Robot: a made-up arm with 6 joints.
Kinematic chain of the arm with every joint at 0, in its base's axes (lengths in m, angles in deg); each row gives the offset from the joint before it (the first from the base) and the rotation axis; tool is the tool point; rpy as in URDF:
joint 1: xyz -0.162 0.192 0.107 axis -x
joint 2: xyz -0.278 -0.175 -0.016 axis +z
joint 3: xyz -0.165 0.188 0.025 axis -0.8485 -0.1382 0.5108
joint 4: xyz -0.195 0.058 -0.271 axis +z
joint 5: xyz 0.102 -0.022 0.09 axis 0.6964 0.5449 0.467
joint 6: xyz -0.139 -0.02 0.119 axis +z
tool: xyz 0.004 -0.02 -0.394 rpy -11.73 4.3 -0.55
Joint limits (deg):
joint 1: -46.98..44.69
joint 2: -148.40..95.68
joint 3: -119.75..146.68
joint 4: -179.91..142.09
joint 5: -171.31..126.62
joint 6: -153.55..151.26
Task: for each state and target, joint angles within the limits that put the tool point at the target. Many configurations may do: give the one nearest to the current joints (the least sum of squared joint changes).
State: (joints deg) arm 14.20 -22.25 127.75 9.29 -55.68 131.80
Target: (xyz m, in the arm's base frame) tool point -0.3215 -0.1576 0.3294
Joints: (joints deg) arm -12.30 -37.09 138.43 -2.45 -41.85 135.69
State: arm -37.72 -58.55 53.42 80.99 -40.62 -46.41
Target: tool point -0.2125 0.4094 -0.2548
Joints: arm -31.19 -80.82 11.86 95.15 -65.77 -43.31
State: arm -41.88 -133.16 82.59 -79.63 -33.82 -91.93
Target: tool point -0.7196 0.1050 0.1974
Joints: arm -46.98 -120.52 110.99 -69.07 -24.44 -94.30
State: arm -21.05 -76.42 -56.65 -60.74 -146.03 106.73
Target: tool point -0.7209 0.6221 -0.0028
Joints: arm -8.53 -42.63 -33.73 -45.16 -141.10 107.61
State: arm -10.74 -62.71 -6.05 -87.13 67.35 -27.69
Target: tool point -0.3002 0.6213 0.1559
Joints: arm -33.17 -43.08 -14.04 -111.48 82.92 -26.52
